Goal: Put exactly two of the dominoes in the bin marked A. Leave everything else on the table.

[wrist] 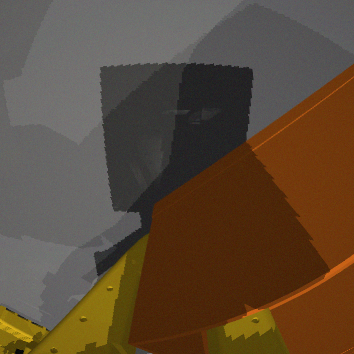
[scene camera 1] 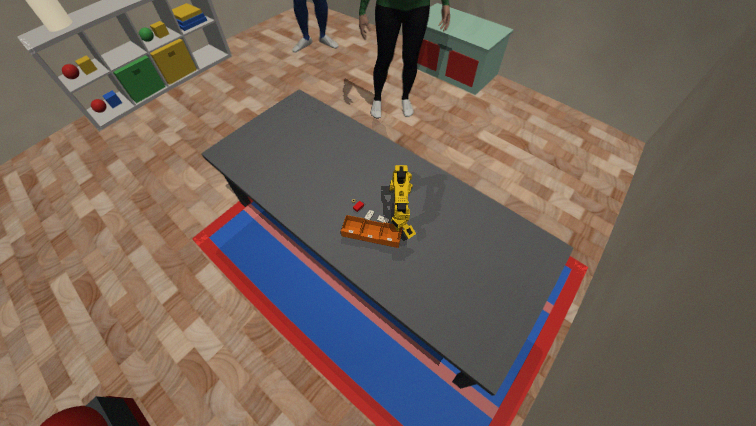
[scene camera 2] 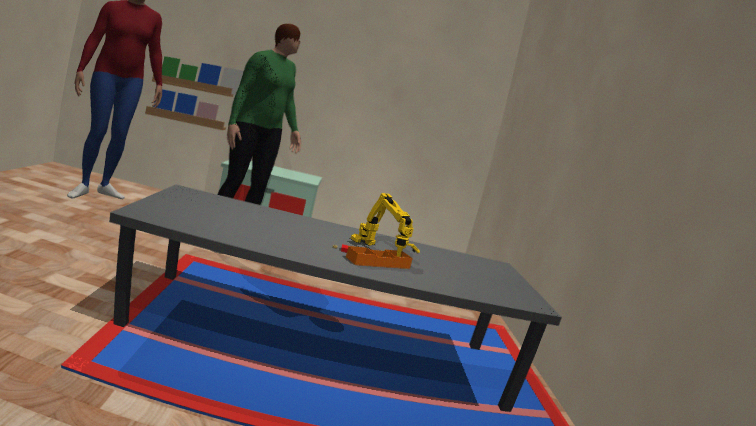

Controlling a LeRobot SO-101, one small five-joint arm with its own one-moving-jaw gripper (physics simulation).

Labels:
An orange three-part bin shows in the wrist view (258, 228), in scene camera 1 and in scene camera 2. The same spot on the orange three-part bin: (scene camera 2: 363, 256) is (scene camera 1: 347, 233).

